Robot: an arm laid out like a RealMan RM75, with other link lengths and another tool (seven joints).
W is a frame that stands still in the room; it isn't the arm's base.
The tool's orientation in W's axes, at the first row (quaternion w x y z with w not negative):
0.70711, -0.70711, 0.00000, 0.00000
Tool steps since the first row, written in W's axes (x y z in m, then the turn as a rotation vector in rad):
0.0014, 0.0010, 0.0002, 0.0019, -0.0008, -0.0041
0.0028, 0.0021, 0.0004, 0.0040, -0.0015, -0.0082
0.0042, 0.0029, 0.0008, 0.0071, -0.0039, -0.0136
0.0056, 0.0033, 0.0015, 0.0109, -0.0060, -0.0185
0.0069, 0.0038, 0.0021, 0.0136, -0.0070, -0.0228
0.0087, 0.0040, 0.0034, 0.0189, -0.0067, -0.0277
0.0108, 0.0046, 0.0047, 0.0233, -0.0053, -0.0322
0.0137, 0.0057, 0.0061, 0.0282, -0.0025, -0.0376
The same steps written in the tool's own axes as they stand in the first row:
0.0014, -0.0002, 0.0010, 0.0019, 0.0041, -0.0008
0.0028, -0.0004, 0.0021, 0.0040, 0.0082, -0.0015
0.0042, -0.0008, 0.0029, 0.0071, 0.0136, -0.0039
0.0056, -0.0015, 0.0033, 0.0109, 0.0185, -0.0060
0.0069, -0.0021, 0.0038, 0.0136, 0.0228, -0.0070
0.0087, -0.0034, 0.0040, 0.0189, 0.0277, -0.0067
0.0108, -0.0047, 0.0046, 0.0233, 0.0322, -0.0053
0.0137, -0.0061, 0.0057, 0.0282, 0.0376, -0.0025

